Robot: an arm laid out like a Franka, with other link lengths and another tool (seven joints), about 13 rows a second.
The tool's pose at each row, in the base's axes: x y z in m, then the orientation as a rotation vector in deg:
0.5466, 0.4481, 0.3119, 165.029, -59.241, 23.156
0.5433, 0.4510, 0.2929, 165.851, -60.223, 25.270
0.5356, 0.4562, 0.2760, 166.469, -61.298, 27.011
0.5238, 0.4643, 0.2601, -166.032, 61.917, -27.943
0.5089, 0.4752, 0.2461, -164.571, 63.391, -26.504
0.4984, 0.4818, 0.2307, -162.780, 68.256, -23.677
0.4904, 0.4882, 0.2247, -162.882, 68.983, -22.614
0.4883, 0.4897, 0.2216, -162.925, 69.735, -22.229
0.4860, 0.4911, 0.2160, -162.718, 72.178, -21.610
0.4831, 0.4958, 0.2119, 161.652, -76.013, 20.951
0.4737, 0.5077, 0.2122, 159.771, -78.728, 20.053
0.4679, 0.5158, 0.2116, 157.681, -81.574, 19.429
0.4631, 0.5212, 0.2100, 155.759, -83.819, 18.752
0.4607, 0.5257, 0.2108, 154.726, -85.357, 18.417
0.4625, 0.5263, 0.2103, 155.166, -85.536, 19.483
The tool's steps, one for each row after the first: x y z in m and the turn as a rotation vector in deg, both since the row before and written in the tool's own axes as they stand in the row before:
-0.0092, 0.0005, 0.0172, 1.656, 0.726, 0.627
-0.0135, 0.0020, 0.0136, 1.384, 0.569, 0.690
-0.0181, 0.0028, 0.0110, 1.226, 0.193, 0.641
-0.0216, 0.0028, 0.0079, 0.510, -1.067, 1.369
-0.0158, 0.0040, 0.0112, -0.870, -1.548, 3.361
-0.0113, 0.0018, 0.0033, -0.537, -0.536, 0.382
-0.0032, 0.0008, 0.0024, -0.413, -0.114, 0.398
-0.0037, 0.0013, 0.0048, -0.985, -0.052, 1.393
-0.0062, -0.0006, 0.0029, -1.210, 0.048, 2.394
-0.0148, -0.0005, -0.0034, -1.000, -0.118, 1.996
-0.0099, -0.0004, -0.0014, -0.964, 0.064, 2.142
-0.0073, 0.0009, 0.0000, -1.003, 0.059, 1.759
-0.0048, -0.0006, -0.0018, -0.396, -0.042, 1.157
0.0003, -0.0018, 0.0007, 0.824, 0.289, 0.038

